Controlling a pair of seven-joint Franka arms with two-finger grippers.
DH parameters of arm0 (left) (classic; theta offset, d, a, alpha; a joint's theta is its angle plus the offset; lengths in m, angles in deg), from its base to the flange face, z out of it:
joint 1: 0 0.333 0 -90
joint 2: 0 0 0 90
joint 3: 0 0.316 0.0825 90
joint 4: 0 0 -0.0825 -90
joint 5: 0 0.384 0 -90
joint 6: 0 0 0.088 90
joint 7: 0 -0.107 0 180
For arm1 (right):
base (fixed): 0 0 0 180
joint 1: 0 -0.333 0 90
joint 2: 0 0 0 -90
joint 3: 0 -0.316 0.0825 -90
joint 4: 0 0 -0.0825 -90
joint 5: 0 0.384 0 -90
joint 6: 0 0 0.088 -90
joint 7: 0 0.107 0 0
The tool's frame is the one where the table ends.
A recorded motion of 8 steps. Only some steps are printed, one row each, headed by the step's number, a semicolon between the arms.
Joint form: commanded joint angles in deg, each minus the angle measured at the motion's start. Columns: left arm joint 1, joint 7, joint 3, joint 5, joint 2, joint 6, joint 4; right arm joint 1, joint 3, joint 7, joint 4, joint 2, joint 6, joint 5.
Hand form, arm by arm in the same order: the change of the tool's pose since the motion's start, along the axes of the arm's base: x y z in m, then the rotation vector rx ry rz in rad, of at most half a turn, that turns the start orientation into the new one. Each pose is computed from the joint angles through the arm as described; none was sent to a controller.
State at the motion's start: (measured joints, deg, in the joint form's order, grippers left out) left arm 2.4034 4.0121 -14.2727 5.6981 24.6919 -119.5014 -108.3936; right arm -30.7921 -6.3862 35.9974 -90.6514 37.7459 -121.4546 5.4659
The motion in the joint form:
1: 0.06 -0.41 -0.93 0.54 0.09 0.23 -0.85; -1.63 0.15 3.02 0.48 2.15 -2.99 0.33
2: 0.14 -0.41 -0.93 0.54 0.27 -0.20 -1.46; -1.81 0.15 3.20 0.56 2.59 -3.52 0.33
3: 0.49 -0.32 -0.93 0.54 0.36 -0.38 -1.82; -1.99 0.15 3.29 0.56 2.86 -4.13 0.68
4: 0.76 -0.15 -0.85 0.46 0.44 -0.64 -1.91; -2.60 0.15 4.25 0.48 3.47 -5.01 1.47
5: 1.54 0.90 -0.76 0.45 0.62 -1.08 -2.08; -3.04 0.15 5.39 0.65 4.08 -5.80 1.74
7: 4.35 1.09 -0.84 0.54 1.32 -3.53 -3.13; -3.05 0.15 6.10 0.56 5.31 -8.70 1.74
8: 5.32 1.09 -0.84 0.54 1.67 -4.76 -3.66; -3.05 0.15 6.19 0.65 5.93 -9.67 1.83
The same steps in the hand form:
1: -0.0069 -0.0077 -0.0061 0.0020 0.0179 -0.0287; -0.0067 0.0167 -0.0183 0.0063 -0.0130 -0.0372
2: -0.0096 -0.0069 -0.0116 0.0019 0.0242 -0.0283; -0.0074 0.0186 -0.0223 0.0076 -0.0150 -0.0386
3: -0.0107 -0.0033 -0.0148 0.0024 0.0288 -0.0212; -0.0083 0.0208 -0.0247 0.0141 -0.0165 -0.0425
4: -0.0102 0.0001 -0.0160 0.0017 0.0276 -0.0114; -0.0130 0.0269 -0.0314 0.0207 -0.0109 -0.0598
5: -0.0089 0.0087 -0.0186 0.0047 0.0258 0.0215; -0.0153 0.0316 -0.0364 0.0234 -0.0117 -0.0772
7: -0.0067 0.0357 -0.0301 -0.0028 0.0141 0.0708; -0.0130 0.0325 -0.0479 0.0369 -0.0328 -0.0973
8: -0.0067 0.0451 -0.0358 -0.0069 0.0083 0.0875; -0.0122 0.0328 -0.0533 0.0418 -0.0379 -0.1028

